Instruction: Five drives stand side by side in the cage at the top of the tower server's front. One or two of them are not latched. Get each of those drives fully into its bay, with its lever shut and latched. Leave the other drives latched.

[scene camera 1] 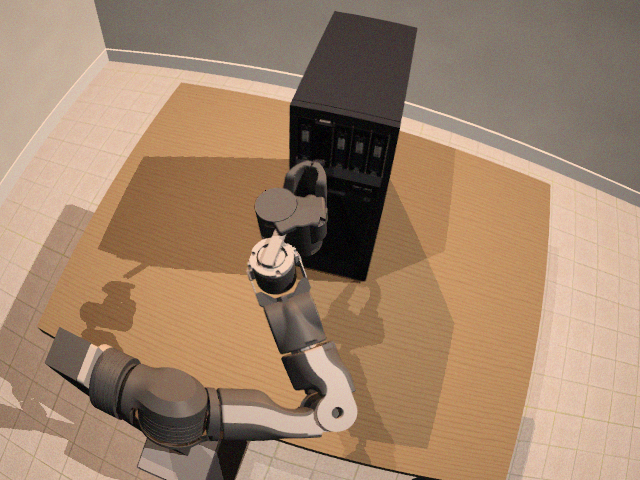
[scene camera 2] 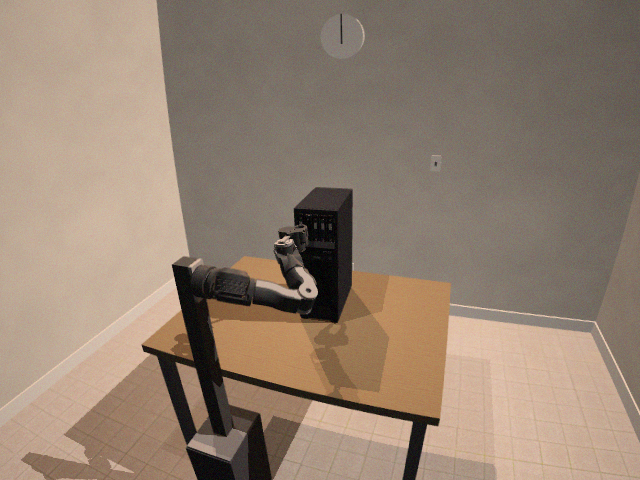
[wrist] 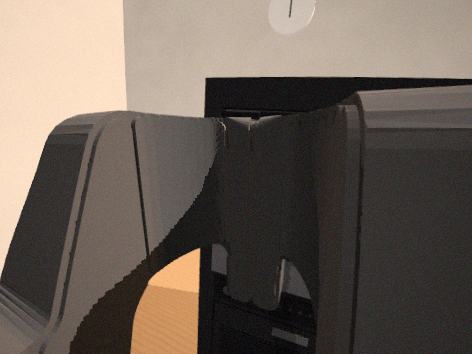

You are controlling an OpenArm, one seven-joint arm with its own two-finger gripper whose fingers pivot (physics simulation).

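The black tower server point(scene camera 1: 356, 67) point(scene camera 2: 345, 248) point(wrist: 275, 95) stands upright. In scene camera 1, the leftmost drive point(scene camera 1: 305, 135) and the third point(scene camera 1: 341, 143), fourth point(scene camera 1: 359, 146) and fifth point(scene camera 1: 377, 151) drives show upright, pale-labelled fronts that look shut. The second bay point(scene camera 1: 322, 138) looks dark and recessed, with no upright label showing and a bright piece point(scene camera 1: 324, 121) at its top. My gripper point(scene camera 1: 311, 163) point(scene camera 2: 301, 227) point(wrist: 262, 208) is shut and empty, its tips in front of the lower part of the first two bays. It hides the second drive's lever, and most of the cage in the wrist view.
The server stands on the wooden table point(scene camera 1: 491, 248) point(scene camera 2: 413, 330). Its lower front panel point(scene camera 1: 351, 232) lies below the cage. My forearm point(scene camera 1: 294, 320) reaches in from the front left. A grey wall point(scene camera 1: 516, 77) point(scene camera 2: 248, 129) rises behind the server.
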